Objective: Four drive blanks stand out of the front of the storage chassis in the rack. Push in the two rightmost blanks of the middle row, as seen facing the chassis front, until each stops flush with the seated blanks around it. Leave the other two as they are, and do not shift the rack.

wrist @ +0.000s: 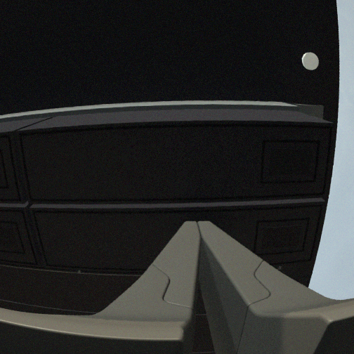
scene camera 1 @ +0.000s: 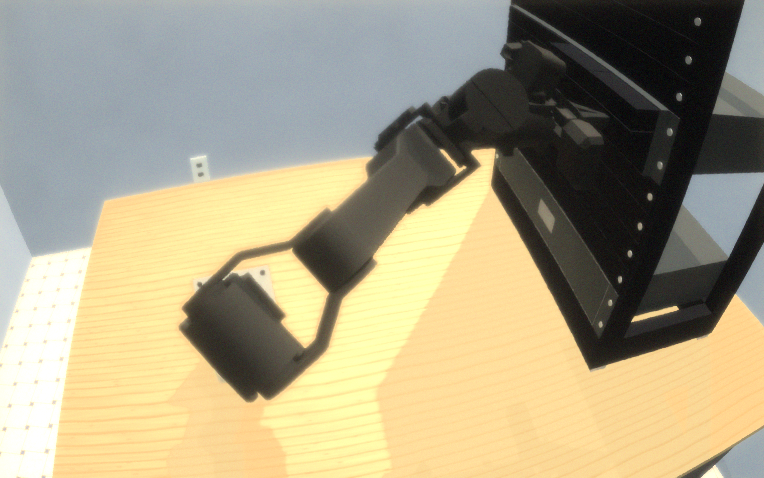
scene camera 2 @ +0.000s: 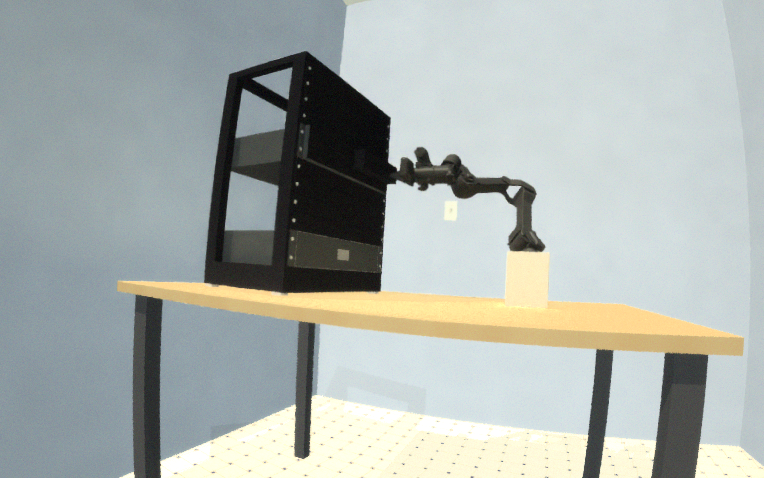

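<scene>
The storage chassis sits in the black rack. In the wrist view, a wide dark blank with a square outline lies above a similar blank; a narrow lighter strip runs between them. Parts of two more blanks show at the left. Row numbers and exact depths are hard to tell in the dark. My gripper is shut and empty. Its tips overlap the lower blank, right of its middle; contact cannot be told. In scene camera 2, a dark block stands out of the front.
A grey unit with a pale label fills the bottom of the rack. The rack stands on the wooden table. The arm reaches over from its pale pedestal. Round screw heads line the rack posts.
</scene>
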